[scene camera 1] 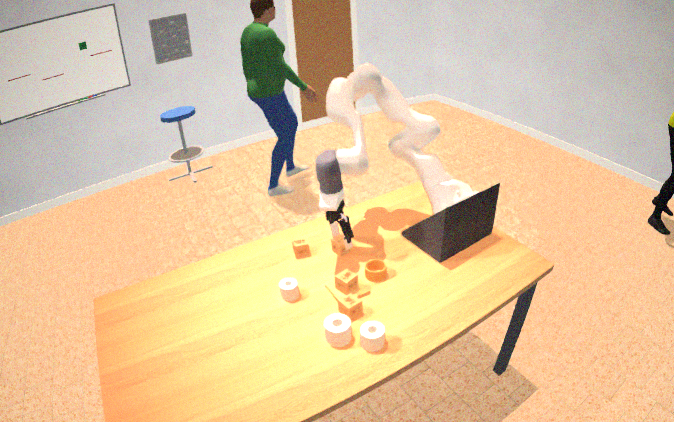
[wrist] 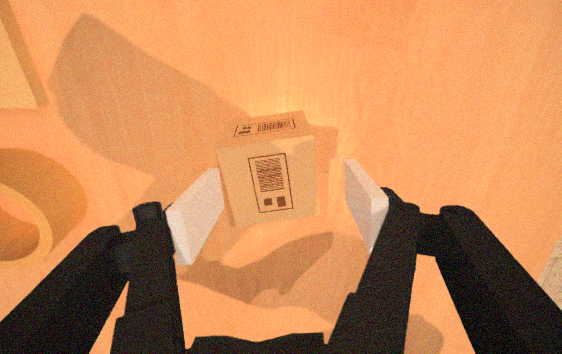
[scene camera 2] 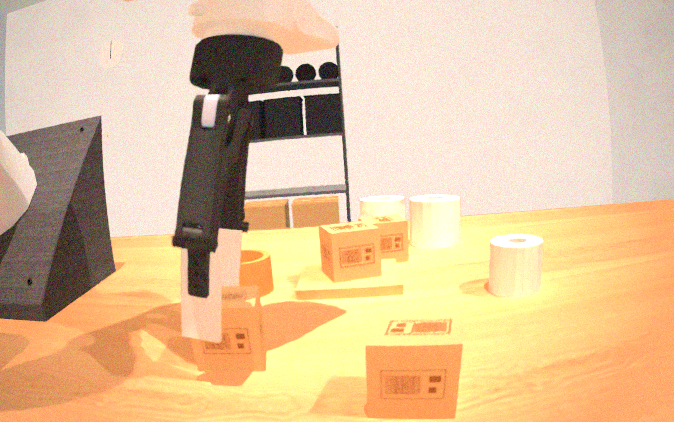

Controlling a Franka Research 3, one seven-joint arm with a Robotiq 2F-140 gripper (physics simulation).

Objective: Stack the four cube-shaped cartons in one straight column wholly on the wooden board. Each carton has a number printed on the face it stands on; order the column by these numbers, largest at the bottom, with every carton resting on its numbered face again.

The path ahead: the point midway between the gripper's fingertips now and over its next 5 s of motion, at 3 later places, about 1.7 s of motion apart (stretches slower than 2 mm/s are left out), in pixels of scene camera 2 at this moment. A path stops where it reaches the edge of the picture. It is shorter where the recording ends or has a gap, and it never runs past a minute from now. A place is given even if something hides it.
My gripper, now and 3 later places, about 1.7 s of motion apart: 213, 319; 258, 155; 335, 194; 350, 185
